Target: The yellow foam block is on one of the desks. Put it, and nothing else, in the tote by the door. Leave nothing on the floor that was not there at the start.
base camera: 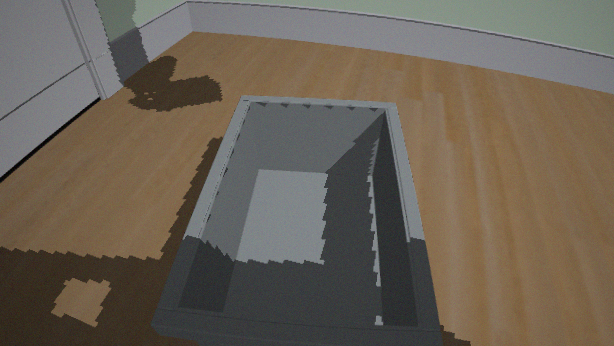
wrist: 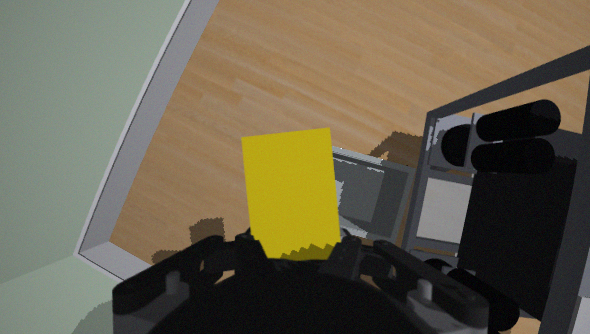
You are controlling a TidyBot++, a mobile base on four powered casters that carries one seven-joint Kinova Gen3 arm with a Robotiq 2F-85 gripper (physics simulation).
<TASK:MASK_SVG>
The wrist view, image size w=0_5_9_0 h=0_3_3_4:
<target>my gripper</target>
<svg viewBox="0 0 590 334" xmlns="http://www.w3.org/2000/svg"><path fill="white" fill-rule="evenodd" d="M489 302L479 293L386 240L373 241L373 246L363 245L360 238L352 236L347 229L341 228L340 225L341 243L337 242L327 260L310 259L301 261L268 258L260 241L255 240L254 236L251 235L251 228L249 227L245 233L236 235L234 241L224 242L224 237L219 235L206 237L117 284L112 290L113 334L487 334ZM361 274L372 276L373 282L380 289L362 280ZM234 270L234 275L216 283L223 276L224 271Z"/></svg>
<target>yellow foam block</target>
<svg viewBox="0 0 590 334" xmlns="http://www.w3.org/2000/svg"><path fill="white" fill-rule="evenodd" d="M330 128L241 137L251 235L254 236L255 240L260 241L268 258L283 258L295 261L310 259L327 260L337 242L341 243Z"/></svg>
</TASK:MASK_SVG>
